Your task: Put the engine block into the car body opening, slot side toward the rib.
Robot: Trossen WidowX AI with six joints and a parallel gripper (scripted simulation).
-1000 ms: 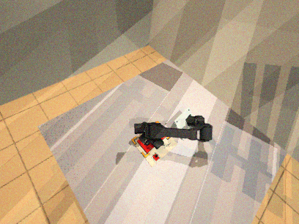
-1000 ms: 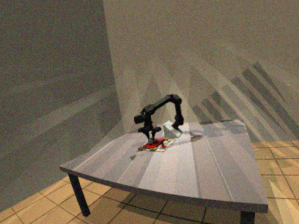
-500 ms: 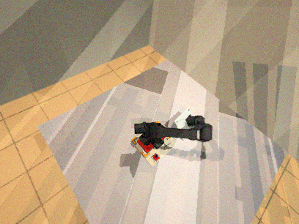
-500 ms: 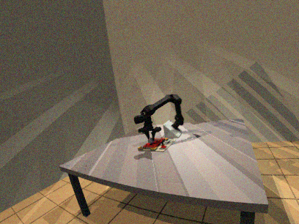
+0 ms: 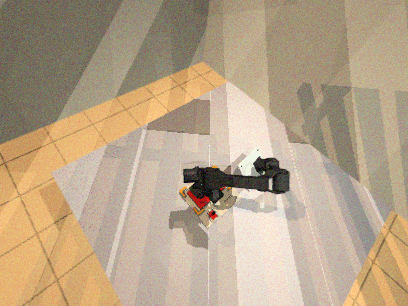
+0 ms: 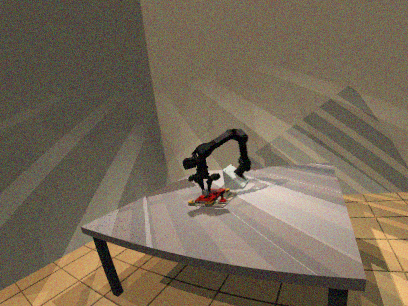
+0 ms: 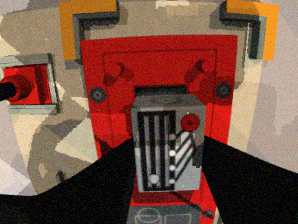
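My gripper tip is now 1 cm above the engine block.
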